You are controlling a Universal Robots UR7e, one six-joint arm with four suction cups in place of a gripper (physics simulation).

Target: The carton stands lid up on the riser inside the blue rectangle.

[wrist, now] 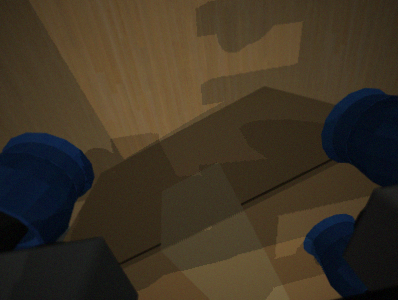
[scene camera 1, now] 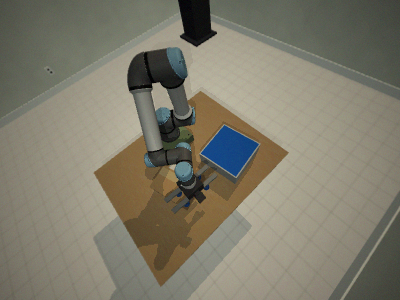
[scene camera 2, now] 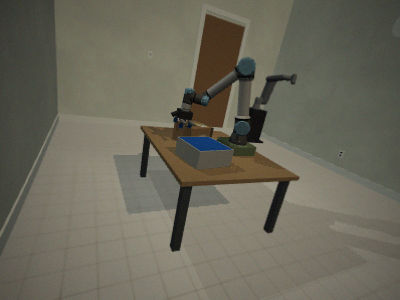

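Note:
The brown carton [scene camera 2: 200, 131] [wrist: 205, 180] stands on the wooden table [scene camera 1: 129, 180] [scene camera 2: 242, 172], lid up, its taped seam showing in the wrist view. In scene camera 1 the arm hides most of it. My suction gripper [scene camera 1: 190, 193] [scene camera 2: 182, 122] hangs close above the lid with its suction off; I cannot tell whether its blue cups [wrist: 40, 180] [wrist: 360, 129] touch the lid. The grey riser [scene camera 1: 240, 175] [scene camera 2: 206, 158] stands beside the carton. Its top bears the blue rectangle [scene camera 1: 229, 150] [scene camera 2: 203, 143], which has nothing on it.
The arm's green base plate [scene camera 1: 184, 137] [scene camera 2: 240, 148] sits on the table behind the riser. A black pedestal [scene camera 1: 197, 19] [scene camera 2: 258, 124] with a second grey arm stands on the floor beyond the table. A brown door [scene camera 2: 219, 64] is in the back wall.

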